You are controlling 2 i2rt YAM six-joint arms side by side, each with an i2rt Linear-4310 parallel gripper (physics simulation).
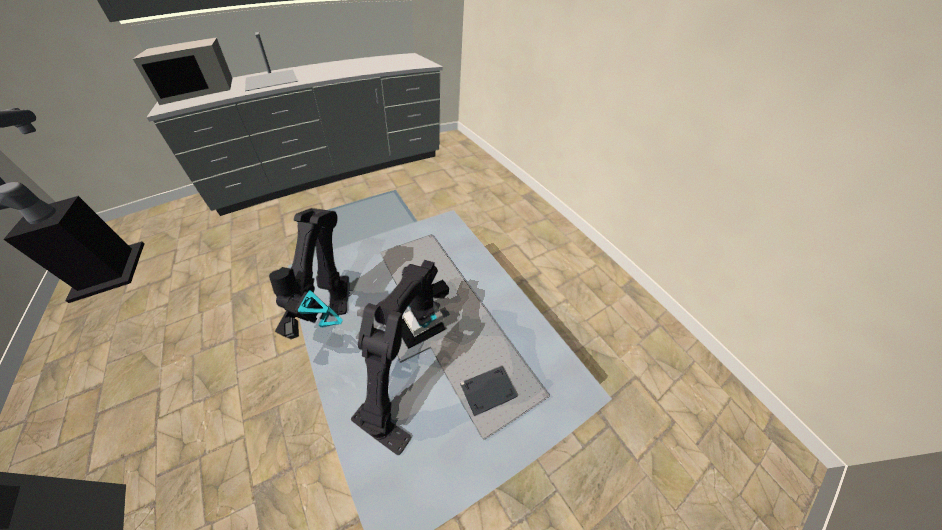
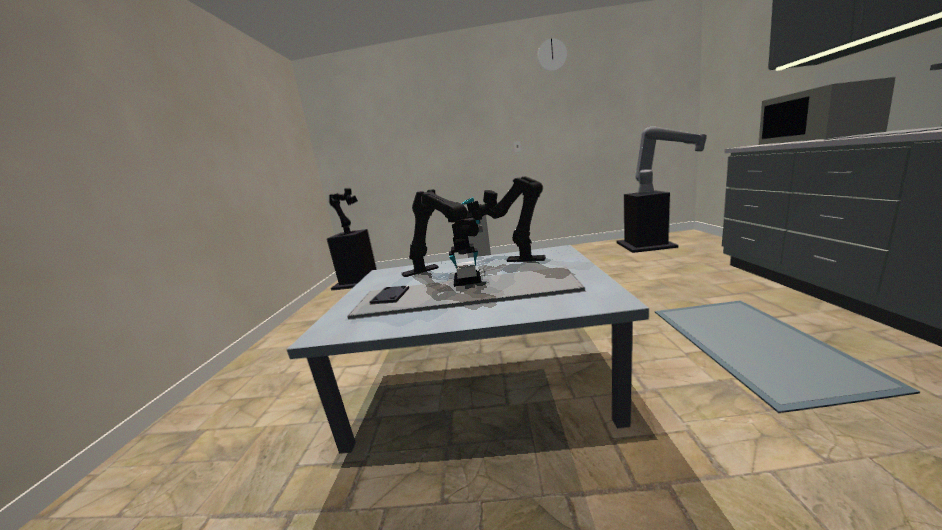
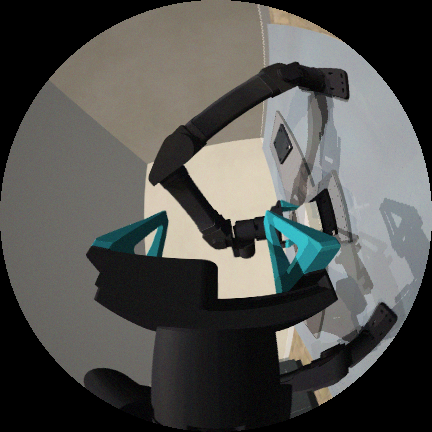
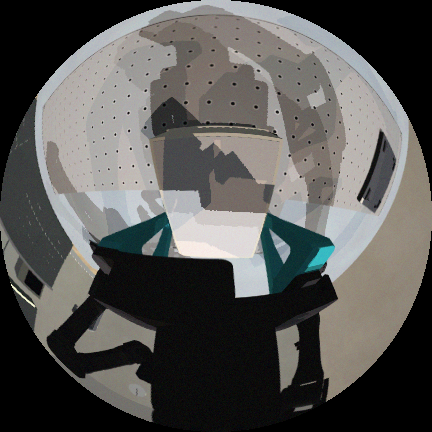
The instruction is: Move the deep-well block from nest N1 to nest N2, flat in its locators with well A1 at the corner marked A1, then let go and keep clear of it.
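Frame: origin at the left arm's base, x ahead, y left, z up, level; metres.
Seen in the pictures: left gripper, fingertip midpoint: [image 1: 335, 316] [image 3: 215, 215]; right gripper, fingertip midpoint: [image 1: 420, 318] [image 3: 303, 221] [image 4: 215, 215]; left arm's base at its link origin: [image 1: 339, 295] [image 2: 525, 259]; right arm's base at its link origin: [image 1: 380, 428] [image 2: 420, 271] [image 3: 319, 80].
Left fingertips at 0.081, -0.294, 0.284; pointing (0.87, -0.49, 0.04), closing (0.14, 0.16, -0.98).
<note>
Offsets run from my left fingertips to a thing's middle, as dx, dy, dz. Level surfaces: height alone.
The pale deep-well block @(+0.263, +0.085, -0.219) [image 1: 411, 321] [image 2: 466, 270] [image 3: 311, 220] [image 4: 220, 230] is upright between the fingers of my right gripper [image 1: 428, 321] [image 2: 465, 263], at or slightly above black nest N1 @(+0.245, +0.075, -0.260) [image 1: 426, 334] [image 2: 468, 281] [image 3: 327, 210]. A gap beneath it is too small to judge. My right gripper is shut on the block across its width. Nest N2 @(+0.443, -0.218, -0.262) [image 1: 488, 390] [image 2: 389, 294] [image 3: 283, 143] [image 4: 380, 175] is a dark, empty plate with corner locators. My left gripper [image 1: 327, 309] [image 2: 475, 212] is open and empty, raised away from the block. The A1 markings are not legible.
A perforated grey board @(dz -0.271) [image 1: 526, 382] [image 2: 526, 287] [image 4: 100, 90] lies on the pale blue table @(dz -0.284) [image 1: 447, 487] [image 2: 592, 309] under nest N2. The two arms stand along the same side of the table, and the left forearm reaches above the table's edge.
</note>
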